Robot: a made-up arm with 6 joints. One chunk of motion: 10 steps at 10 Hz.
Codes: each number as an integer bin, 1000 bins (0 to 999) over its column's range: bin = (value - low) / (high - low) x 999, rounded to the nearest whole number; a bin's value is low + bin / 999 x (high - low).
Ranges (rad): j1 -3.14..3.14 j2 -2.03..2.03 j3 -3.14..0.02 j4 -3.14..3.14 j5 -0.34..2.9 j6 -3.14..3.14
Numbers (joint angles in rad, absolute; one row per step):
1: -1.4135 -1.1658 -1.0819 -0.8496 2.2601 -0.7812
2: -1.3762 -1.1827 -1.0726 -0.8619 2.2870 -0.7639
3: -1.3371 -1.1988 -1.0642 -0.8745 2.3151 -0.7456
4: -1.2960 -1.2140 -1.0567 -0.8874 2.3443 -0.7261
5: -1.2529 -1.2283 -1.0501 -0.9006 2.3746 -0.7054
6: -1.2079 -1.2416 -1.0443 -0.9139 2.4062 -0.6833
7: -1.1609 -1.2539 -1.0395 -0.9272 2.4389 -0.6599
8: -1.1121 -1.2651 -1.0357 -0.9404 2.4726 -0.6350
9: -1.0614 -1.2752 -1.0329 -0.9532 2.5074 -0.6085
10: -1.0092 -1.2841 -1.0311 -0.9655 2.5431 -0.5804
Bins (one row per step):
1: 275 213 651 364 802 375
2: 281 208 654 362 810 378
3: 287 205 656 360 819 381
4: 293 201 659 358 828 384
5: 300 197 661 356 837 387
6: 307 194 663 354 847 391
7: 315 191 664 352 857 395
8: 323 188 665 350 867 398
9: 331 186 666 348 878 403
10: 339 184 667 346 889 407

